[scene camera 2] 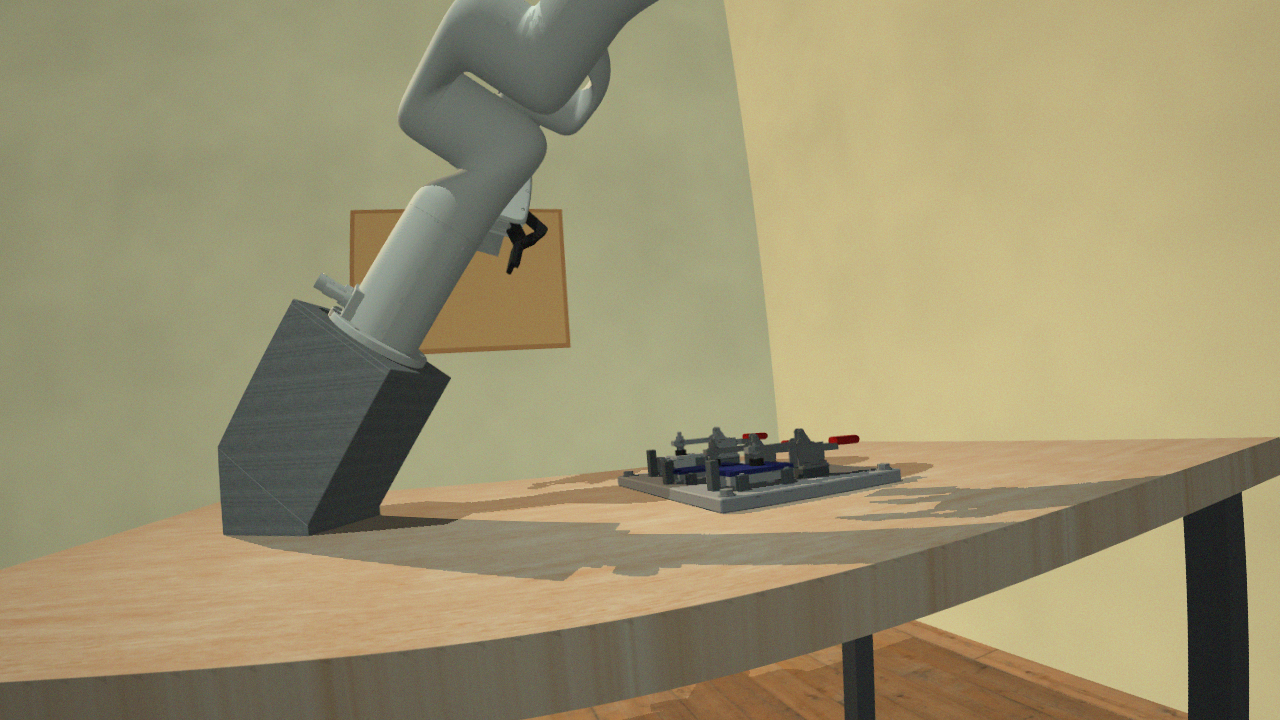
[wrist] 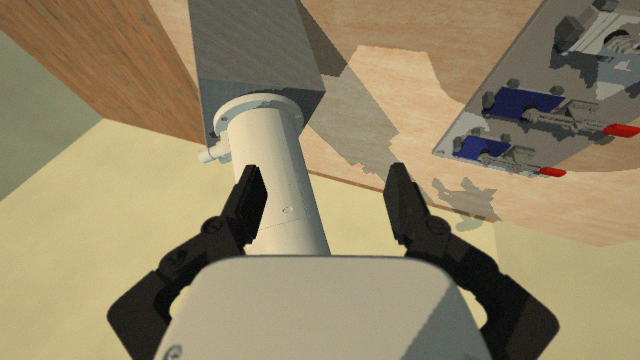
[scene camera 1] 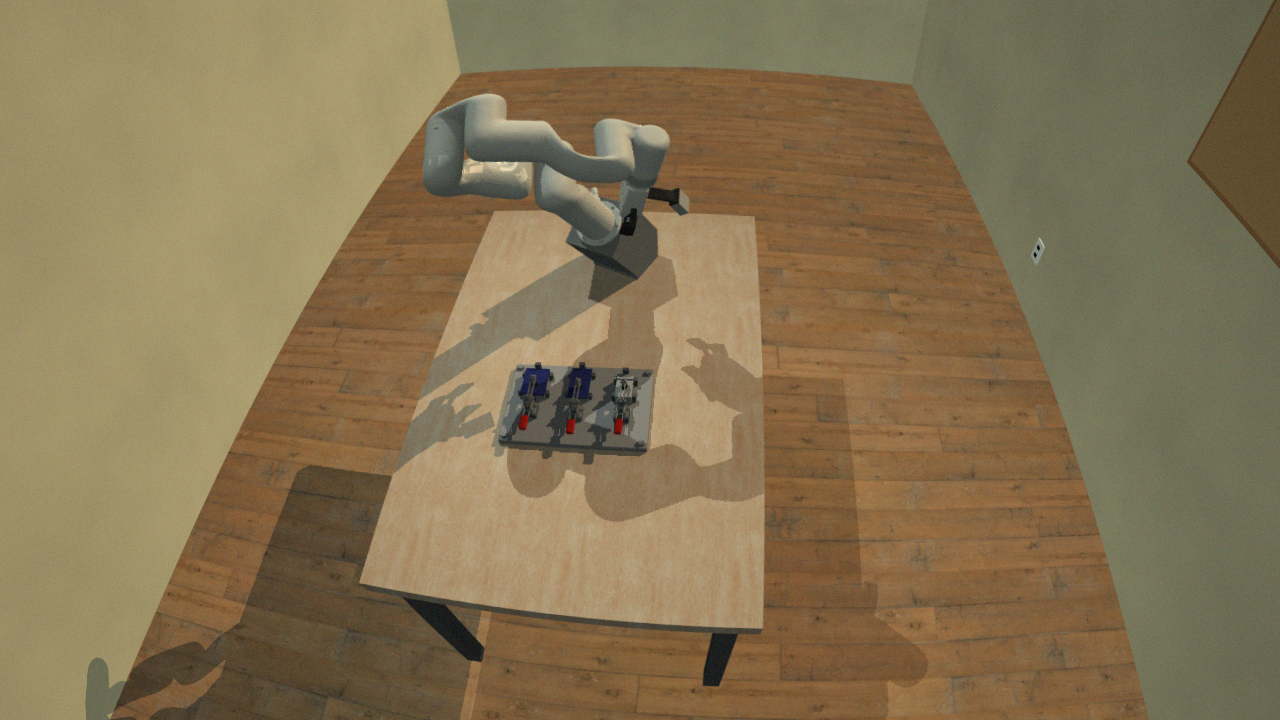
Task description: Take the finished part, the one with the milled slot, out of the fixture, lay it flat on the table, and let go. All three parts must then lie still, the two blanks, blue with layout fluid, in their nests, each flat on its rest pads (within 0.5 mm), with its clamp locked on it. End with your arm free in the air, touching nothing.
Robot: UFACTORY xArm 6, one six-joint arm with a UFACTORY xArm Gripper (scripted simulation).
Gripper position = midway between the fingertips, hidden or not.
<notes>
I see my gripper [scene camera 2: 478,260].
My gripper also shows in the wrist view [wrist: 324,179] and in scene camera 1 [scene camera 1: 626,218].
</notes>
